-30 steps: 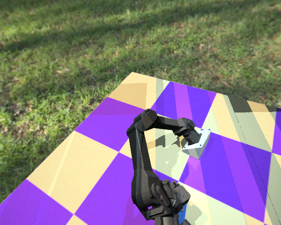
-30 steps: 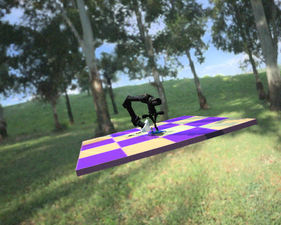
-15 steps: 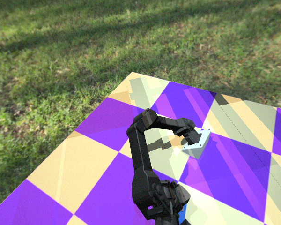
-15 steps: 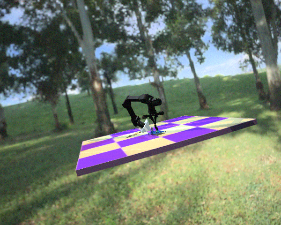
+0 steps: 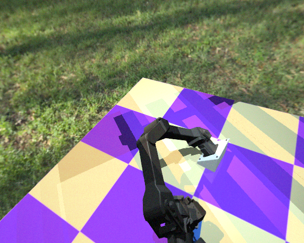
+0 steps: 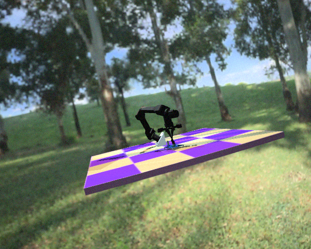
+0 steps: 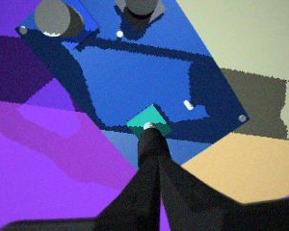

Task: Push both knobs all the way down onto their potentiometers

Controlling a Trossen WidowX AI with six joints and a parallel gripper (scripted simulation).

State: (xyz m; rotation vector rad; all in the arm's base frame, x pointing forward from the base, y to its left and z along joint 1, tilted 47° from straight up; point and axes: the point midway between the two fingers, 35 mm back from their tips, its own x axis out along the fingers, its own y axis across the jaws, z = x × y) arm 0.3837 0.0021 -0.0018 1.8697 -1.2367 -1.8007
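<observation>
The green potentiometer lies 30 mm below my gripper tip. Round my gripper tip: white-topped knob: 90 mm behind, 10 mm to the right, 30 mm below.
</observation>
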